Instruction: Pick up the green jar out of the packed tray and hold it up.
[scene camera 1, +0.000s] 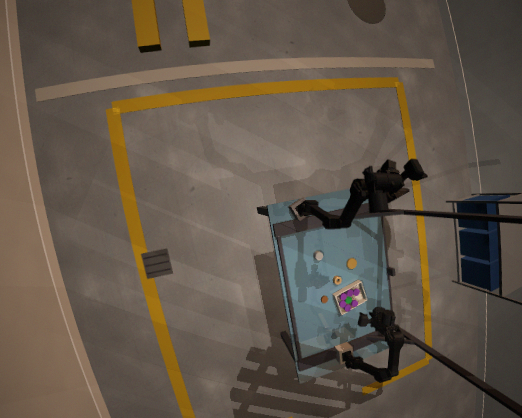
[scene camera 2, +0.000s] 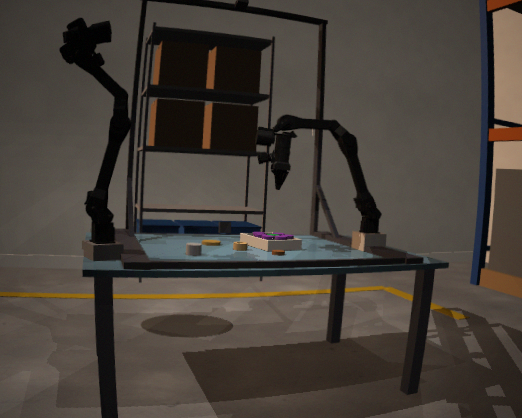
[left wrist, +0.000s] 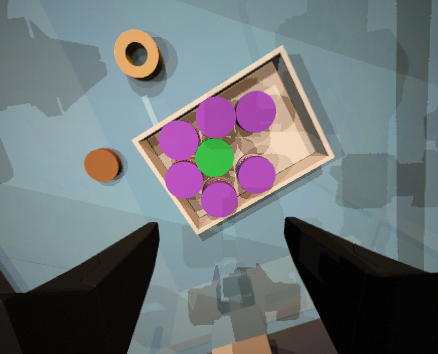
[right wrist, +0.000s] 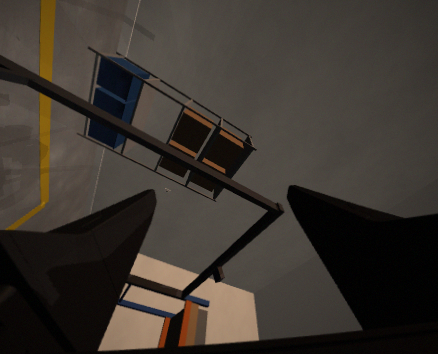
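Pixels of known places: left gripper, fingertip midpoint: (scene camera 1: 364, 312) (scene camera 2: 277, 189) (left wrist: 222, 227); right gripper, fingertip midpoint: (scene camera 1: 417, 183) (right wrist: 223, 193); left arm's base at its link origin: (scene camera 1: 346, 356) (scene camera 2: 369, 232); right arm's base at its link origin: (scene camera 1: 302, 209) (scene camera 2: 102, 242).
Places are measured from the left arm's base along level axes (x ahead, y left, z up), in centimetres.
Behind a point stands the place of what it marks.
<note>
The green jar (scene camera 1: 349, 300) @(z -1.8, x 37.9, y -6.4 cm) (scene camera 2: 271, 234) @(z -1.8, x 38.7, y -6.5 cm) (left wrist: 214, 157) @(z -1.9, x 38.3, y -6.0 cm) stands in the pale tray (scene camera 1: 364, 290) @(z -3.4, x 40.9, y -18.4 cm) (scene camera 2: 287, 245) @(z -4.9, x 34.9, y 0.9 cm) (left wrist: 308, 101) @(z -2.8, x 41.1, y -18.6 cm). Several purple jars, such as one purple jar (left wrist: 256, 111) @(z -1.9, x 41.9, y -12.2 cm) near the tray's open end, stand around it. My left gripper (scene camera 2: 278, 188) @(z 15.0, x 37.5, y -5.8 cm) (left wrist: 222, 227) @(z 15.0, x 37.5, y -5.8 cm) is open and empty, fingers pointing down, well above the table. In the left wrist view the tray lies beyond its fingertips, and the green jar is above and slightly left of the midpoint between them. My right gripper (right wrist: 223, 193) @(z 61.2, x 109.7, y -2.3 cm) is open and empty, raised high and facing away from the table.
A tan ring (scene camera 1: 334, 281) @(z -4.6, x 52.1, y 1.4 cm) (left wrist: 152, 55) @(z -4.2, x 51.4, y -2.7 cm) and a brown disc (scene camera 1: 324, 299) @(z -5.5, x 41.5, y 9.2 cm) (scene camera 2: 278, 252) @(z -5.7, x 41.9, y 11.0 cm) (left wrist: 102, 165) @(z -5.5, x 41.2, y 8.7 cm) lie beside the tray. A yellow disc (scene camera 1: 352, 263) @(z -5.5, x 60.3, y -13.3 cm) (scene camera 2: 211, 242) @(z -5.6, x 60.8, y -9.6 cm) and a grey cylinder (scene camera 1: 318, 255) @(z -3.2, x 71.7, y 10.9 cm) (scene camera 2: 194, 249) @(z -4.6, x 71.2, y 12.8 cm) are farther off. A dark frame post (scene camera 2: 321, 100) @(z 56.5, x 5.5, y -40.6 cm) stands behind the table.
</note>
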